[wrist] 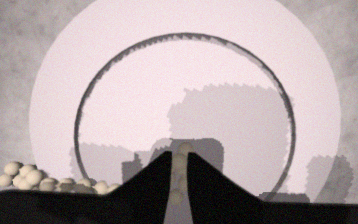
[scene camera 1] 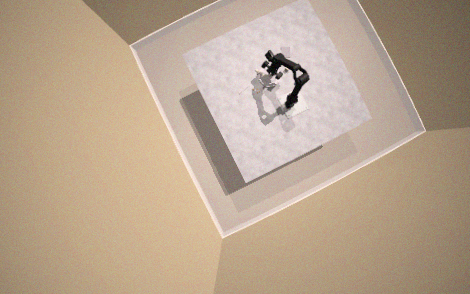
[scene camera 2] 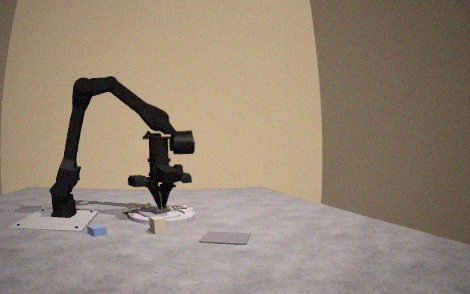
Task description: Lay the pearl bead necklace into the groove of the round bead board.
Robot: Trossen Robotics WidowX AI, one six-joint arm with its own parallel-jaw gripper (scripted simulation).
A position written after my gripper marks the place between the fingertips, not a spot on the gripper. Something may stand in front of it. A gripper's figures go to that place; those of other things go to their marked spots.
Labels:
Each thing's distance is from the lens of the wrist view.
my gripper (wrist: 179, 159): 0.11 m
round bead board (wrist: 161, 105): 0.11 m

